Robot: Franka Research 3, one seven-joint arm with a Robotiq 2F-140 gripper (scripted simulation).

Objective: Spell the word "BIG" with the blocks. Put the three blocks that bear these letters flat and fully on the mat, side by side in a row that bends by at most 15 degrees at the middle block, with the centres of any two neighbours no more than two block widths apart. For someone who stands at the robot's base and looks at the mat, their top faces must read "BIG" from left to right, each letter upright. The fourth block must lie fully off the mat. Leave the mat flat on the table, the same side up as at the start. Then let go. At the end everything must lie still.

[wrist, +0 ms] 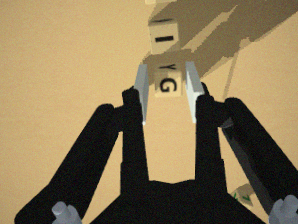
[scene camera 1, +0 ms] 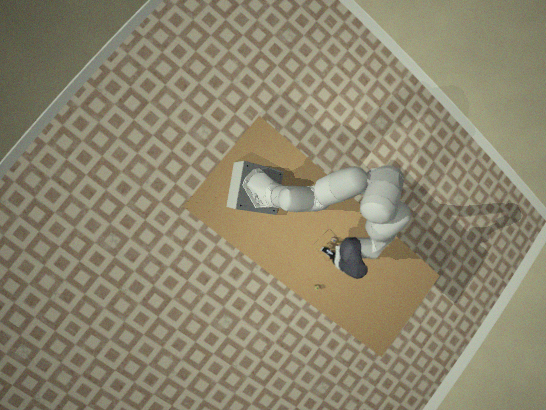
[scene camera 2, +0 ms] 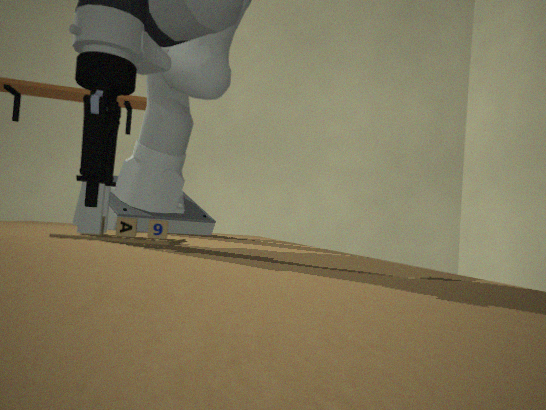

Path:
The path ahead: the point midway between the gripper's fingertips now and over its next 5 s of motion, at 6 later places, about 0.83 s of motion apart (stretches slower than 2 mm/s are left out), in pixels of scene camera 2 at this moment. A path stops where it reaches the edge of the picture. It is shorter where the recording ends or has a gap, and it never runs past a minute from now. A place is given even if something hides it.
My gripper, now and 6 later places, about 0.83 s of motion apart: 92,232; 89,166; 100,160; 103,211; 95,230; 94,231; 93,232

